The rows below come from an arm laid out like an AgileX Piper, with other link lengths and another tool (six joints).
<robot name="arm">
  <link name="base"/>
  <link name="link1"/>
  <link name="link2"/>
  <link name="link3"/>
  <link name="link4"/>
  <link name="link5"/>
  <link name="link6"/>
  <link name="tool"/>
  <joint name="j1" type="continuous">
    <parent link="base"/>
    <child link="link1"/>
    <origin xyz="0 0 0.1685" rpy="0 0 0"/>
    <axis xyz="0 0 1"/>
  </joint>
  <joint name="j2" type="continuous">
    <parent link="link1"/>
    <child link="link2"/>
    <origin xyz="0 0 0" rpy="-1.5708 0 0"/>
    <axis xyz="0 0 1"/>
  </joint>
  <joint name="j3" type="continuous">
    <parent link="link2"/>
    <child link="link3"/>
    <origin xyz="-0.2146 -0.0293 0" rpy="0 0 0"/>
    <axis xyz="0 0 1"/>
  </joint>
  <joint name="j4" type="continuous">
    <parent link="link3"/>
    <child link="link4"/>
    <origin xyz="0.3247 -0.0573 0" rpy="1.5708 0 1.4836"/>
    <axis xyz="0 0 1"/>
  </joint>
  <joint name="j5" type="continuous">
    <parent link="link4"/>
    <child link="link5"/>
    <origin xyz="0 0 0" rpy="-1.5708 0 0"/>
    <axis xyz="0 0 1"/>
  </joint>
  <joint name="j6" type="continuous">
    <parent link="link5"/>
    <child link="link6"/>
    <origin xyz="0 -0.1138 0" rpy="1.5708 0 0"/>
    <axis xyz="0 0 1"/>
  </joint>
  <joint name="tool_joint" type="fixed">
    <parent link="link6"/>
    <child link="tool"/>
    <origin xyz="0.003 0.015 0.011" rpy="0.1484 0 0.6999"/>
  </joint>
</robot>
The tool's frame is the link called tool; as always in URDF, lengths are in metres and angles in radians. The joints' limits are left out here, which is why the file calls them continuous.
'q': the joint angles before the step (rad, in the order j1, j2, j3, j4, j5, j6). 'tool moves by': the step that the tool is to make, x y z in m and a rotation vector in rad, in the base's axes. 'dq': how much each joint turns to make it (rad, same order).
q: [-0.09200, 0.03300, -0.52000, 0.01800, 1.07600, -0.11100]
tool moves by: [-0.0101, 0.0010, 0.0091, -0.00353, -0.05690, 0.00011]
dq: [-0.00146, -0.05414, -0.00282, 0.00249, -0.00002, -0.00034]
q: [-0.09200, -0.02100, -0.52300, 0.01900, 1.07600, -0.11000]
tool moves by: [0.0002, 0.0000, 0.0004, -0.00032, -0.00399, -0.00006]
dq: [0.00068, -0.00033, 0.00022, -0.00069, -0.00390, 0.00062]
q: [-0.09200, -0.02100, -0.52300, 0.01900, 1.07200, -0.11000]
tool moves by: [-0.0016, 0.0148, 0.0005, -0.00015, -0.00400, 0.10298]
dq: [0.10152, -0.00310, 0.00018, 0.00152, -0.00106, -0.00135]
